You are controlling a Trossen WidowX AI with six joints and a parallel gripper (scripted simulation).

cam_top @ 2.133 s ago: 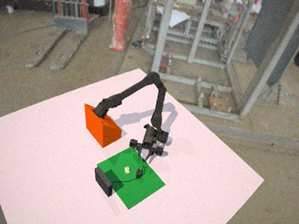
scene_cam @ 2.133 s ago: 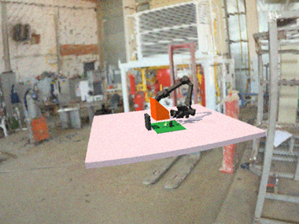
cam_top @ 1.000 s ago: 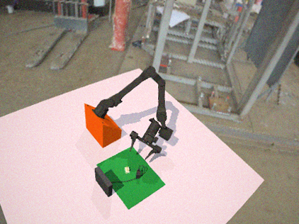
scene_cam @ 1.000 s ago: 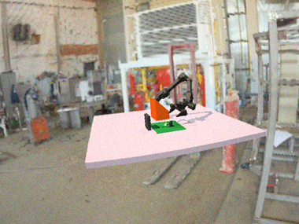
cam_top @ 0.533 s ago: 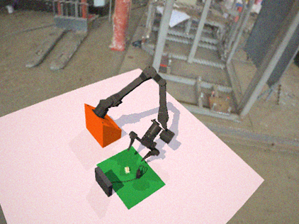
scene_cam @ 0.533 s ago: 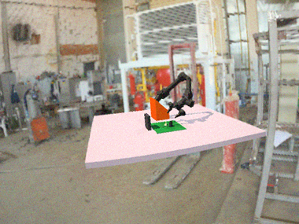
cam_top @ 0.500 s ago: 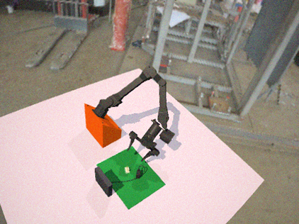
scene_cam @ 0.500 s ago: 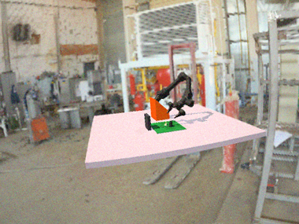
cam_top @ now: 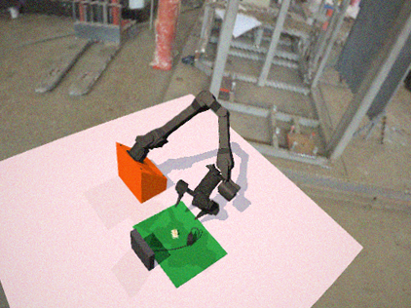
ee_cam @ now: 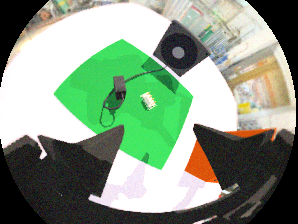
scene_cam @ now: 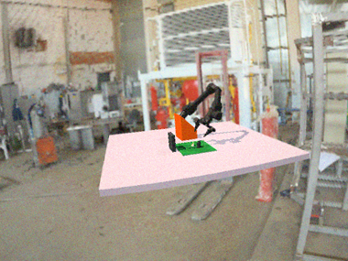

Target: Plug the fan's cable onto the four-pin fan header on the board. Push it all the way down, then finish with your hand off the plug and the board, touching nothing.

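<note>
My gripper tip is now 8 cm short of the dark plug, 6 cm above it and 3 cm to the left of it. Round my gripper tip: green board 9 cm below, 6 cm to the right, 5 cm ahead; black fan 21 cm to the right, 4 cm ahead, 2 cm below; four-pin fan header 8 cm below, 6 cm to the right, 2 cm ahead.
</note>
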